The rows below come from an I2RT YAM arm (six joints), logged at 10 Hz.
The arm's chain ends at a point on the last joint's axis. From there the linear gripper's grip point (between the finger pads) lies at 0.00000 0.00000 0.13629 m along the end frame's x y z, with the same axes.
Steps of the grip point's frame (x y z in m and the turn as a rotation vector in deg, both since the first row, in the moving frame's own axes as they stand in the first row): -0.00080 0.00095 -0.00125 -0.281 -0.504 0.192; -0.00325 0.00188 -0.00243 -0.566 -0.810 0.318; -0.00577 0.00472 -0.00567 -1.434 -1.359 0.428; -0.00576 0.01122 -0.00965 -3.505 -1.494 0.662; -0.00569 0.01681 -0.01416 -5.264 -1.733 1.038; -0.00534 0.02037 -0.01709 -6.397 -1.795 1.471; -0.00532 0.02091 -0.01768 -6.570 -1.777 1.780; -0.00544 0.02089 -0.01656 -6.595 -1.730 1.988
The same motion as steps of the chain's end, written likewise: 0.00040 0.00028 -0.00124 -0.281 -0.504 0.192; -0.00132 0.00054 -0.00241 -0.566 -0.810 0.318; -0.00253 0.00132 -0.00559 -1.434 -1.359 0.428; -0.00216 0.00291 -0.00935 -3.505 -1.494 0.662; -0.00146 0.00435 -0.01352 -5.264 -1.733 1.038; -0.00089 0.00524 -0.01617 -6.397 -1.795 1.471; -0.00086 0.00539 -0.01672 -6.570 -1.777 1.780; -0.00106 0.00531 -0.01560 -6.595 -1.730 1.988
